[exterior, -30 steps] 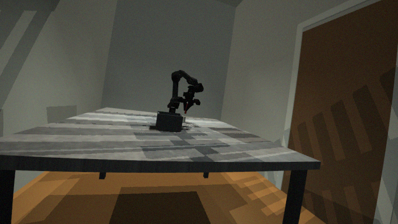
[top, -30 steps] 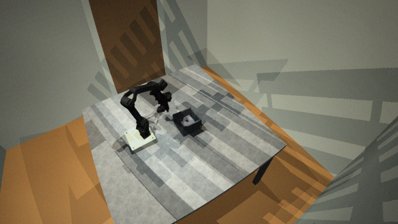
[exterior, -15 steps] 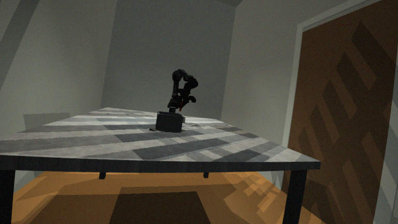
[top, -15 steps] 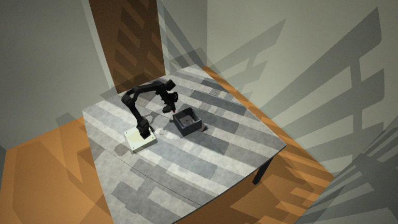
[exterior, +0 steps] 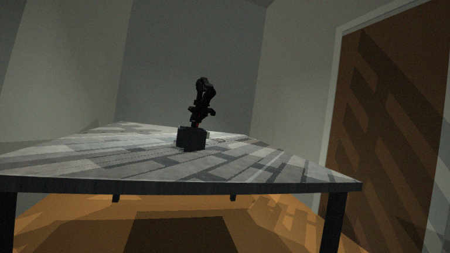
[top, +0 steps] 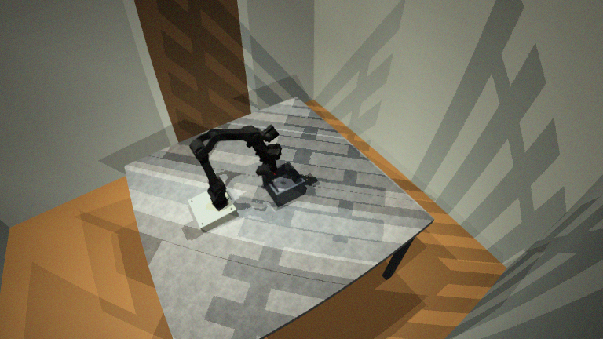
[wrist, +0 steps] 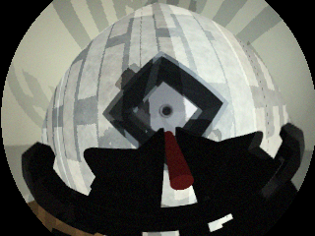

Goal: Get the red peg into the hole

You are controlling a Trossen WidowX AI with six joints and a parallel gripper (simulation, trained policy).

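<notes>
The red peg lies 1 cm behind my gripper tip, 1 cm to the left of it and 2 cm above it. The rest, counted from my gripper tip: dark box: 2 cm ahead, 3 cm to the right, 11 cm below; then pale plate: 2 cm ahead, 3 cm to the right, 9 cm below.
</notes>
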